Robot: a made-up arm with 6 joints. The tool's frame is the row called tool.
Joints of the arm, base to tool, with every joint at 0 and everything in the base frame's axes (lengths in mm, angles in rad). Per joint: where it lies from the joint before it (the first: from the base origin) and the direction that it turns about. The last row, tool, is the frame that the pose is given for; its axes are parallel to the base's.
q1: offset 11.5 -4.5 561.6 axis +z
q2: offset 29.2 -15.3 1 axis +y
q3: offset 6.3 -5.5 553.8 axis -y
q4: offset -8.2 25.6 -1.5 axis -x
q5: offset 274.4 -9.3 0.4 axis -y
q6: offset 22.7 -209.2 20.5 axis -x
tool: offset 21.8 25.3 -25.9
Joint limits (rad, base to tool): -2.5..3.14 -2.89..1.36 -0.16..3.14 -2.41..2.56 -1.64..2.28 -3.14..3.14
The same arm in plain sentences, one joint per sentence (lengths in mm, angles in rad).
The arm has six revolute joints in a row. What follows holds with every joint at zero, and every direction is one of the base frame's.
The first joint sits 11.5 mm along +x and 4.5 mm along -y and 561.6 mm along +z from the base frame's origin and turns about +z, from -2.5 to 3.14 rad.
The second joint sits 29.2 mm along +x and 15.3 mm along -y and 1 mm along +z from the first joint and turns about +y, from -2.89 to 1.36 rad.
The third joint sits 6.3 mm along +x and 5.5 mm along -y and 553.8 mm along +z from the second joint and turns about -y, from -0.16 to 3.14 rad.
The fourth joint sits 8.2 mm along -x and 25.6 mm along +y and 1.5 mm along -z from the third joint and turns about -x, from -2.41 to 2.56 rad.
The fifth joint sits 274.4 mm along +x and 9.3 mm along -y and 0.4 mm along +z from the fourth joint and turns about -y, from -1.64 to 2.28 rad.
The sixth joint sits 22.7 mm along +x and 209.2 mm along -y and 20.5 mm along +z from the fifth joint and turns about -x, from -3.14 to 3.14 rad.
The tool frame, which is the frame that the pose is given for, sits 21.8 mm along +x and 25.3 mm along +y and 25.9 mm along -z from the sixth joint; its axes are parallel to the base frame's.

